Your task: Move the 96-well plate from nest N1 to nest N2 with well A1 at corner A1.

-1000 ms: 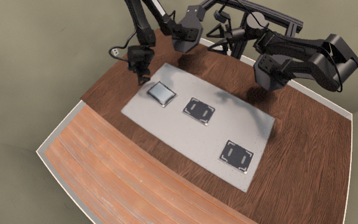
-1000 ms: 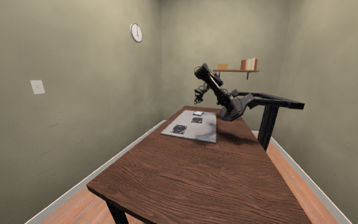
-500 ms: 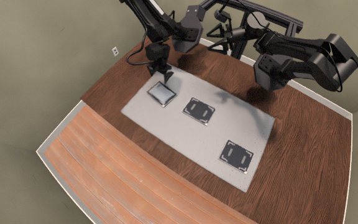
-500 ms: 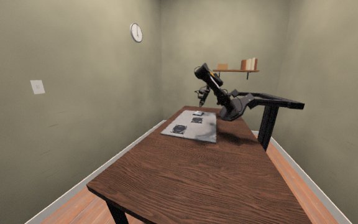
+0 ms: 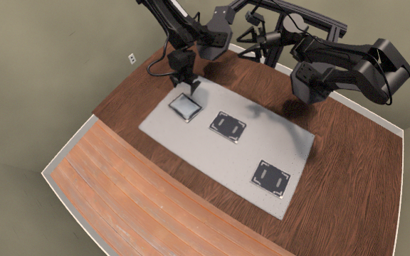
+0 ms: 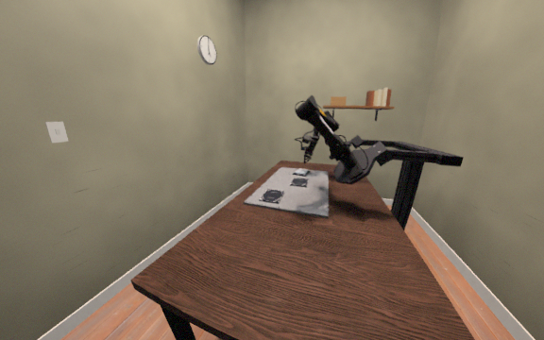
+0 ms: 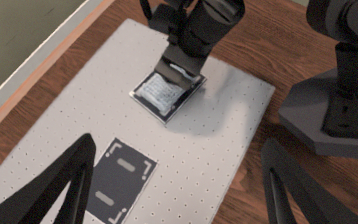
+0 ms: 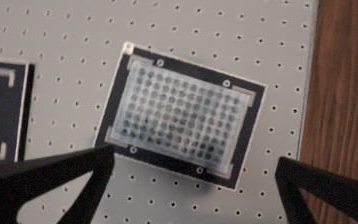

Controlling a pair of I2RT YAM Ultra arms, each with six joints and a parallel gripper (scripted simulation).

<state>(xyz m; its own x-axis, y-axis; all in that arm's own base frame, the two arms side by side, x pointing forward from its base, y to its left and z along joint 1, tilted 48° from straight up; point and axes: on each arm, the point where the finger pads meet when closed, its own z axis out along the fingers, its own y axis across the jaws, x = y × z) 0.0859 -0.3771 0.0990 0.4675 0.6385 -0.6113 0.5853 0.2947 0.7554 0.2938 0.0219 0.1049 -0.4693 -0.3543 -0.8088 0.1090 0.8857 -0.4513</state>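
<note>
My right hand is 3 cm short of the clear 96-well plate, 1 cm to the right of it and 10 cm above it. The rest, counted from my right hand: white corner label: 7 cm ahead, 34 cm to the left, 11 cm below; black plate nest: 1 cm ahead, 26 cm to the left, 11 cm below.
</note>
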